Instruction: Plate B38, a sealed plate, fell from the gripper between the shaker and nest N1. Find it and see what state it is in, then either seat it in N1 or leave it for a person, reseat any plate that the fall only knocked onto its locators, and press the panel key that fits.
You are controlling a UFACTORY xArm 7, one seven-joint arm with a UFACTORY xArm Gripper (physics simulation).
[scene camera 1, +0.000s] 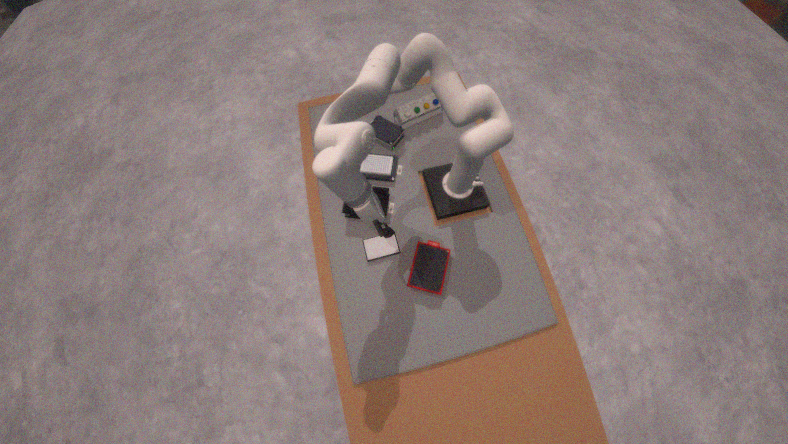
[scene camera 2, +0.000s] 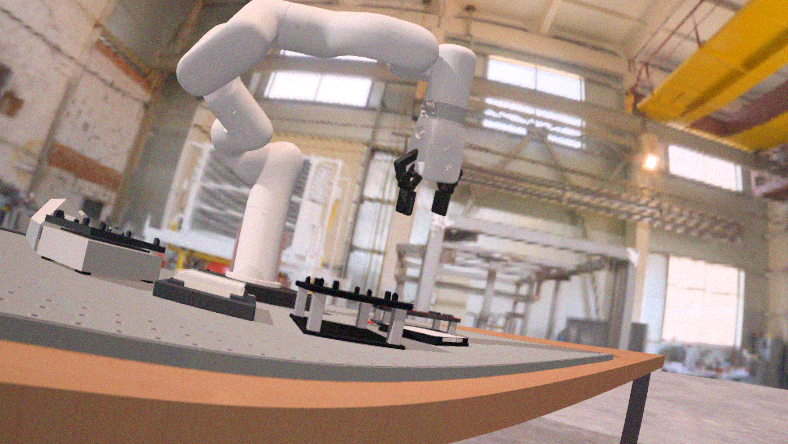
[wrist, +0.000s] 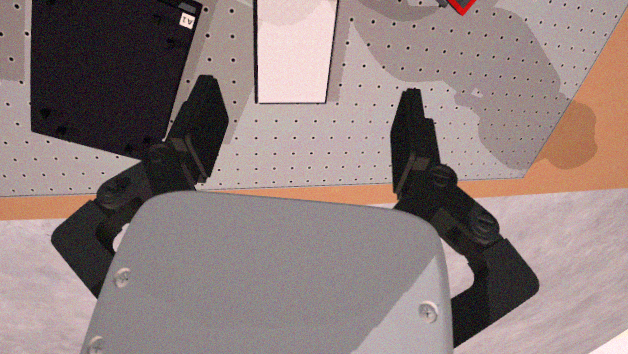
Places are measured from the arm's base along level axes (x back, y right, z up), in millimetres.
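Pixels of known places: gripper, fingertip midpoint: (scene camera 1: 385,222) (scene camera 2: 421,213) (wrist: 308,103); arm's base, origin of the base link: (scene camera 1: 457,184) (scene camera 2: 252,282).
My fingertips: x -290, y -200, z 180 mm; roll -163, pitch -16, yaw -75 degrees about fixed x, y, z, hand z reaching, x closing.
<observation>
Ahead of a thing's pixels: the offset from my fingertips to its middle. "*": to the spot under its first point.
My gripper (scene camera 1: 383,228) (scene camera 2: 423,208) (wrist: 308,103) is open and empty, high above the board near the white-topped piece. Nest N1 {dz -175, dx -78, dy +143 mm} (scene camera 1: 382,194) (scene camera 2: 358,296) (wrist: 105,70) is a black raised platform on grey posts, left of the fingers in the wrist view; its top holds no plate. A flat white-topped piece {dz -201, dx -28, dy -28 mm} (scene camera 1: 381,248) (scene camera 2: 435,334) (wrist: 295,55) with a black edge lies beside N1. A light gridded plate {dz -178, dx -34, dy +314 mm} (scene camera 1: 378,164) (scene camera 2: 212,284) sits on a dark nest {dz -196, dx -34, dy +314 mm} (scene camera 2: 204,300). The shaker {* dz -153, dx +18, dy +466 mm} (scene camera 1: 387,130) (scene camera 2: 115,259) stands beyond it. I cannot identify plate B38 in these views.
A red-rimmed dark nest {dz -185, dx +140, dy -121 mm} (scene camera 1: 447,270) (scene camera 2: 435,316) (wrist: 462,10) stands near the white-topped piece. The key panel {dz -166, dx +168, dy +598 mm} (scene camera 1: 405,116) with green, yellow and blue keys is at the far end. The arm base stands on a black plate (scene camera 1: 443,208). The arm hides part of N1 in scene camera 1.
</observation>
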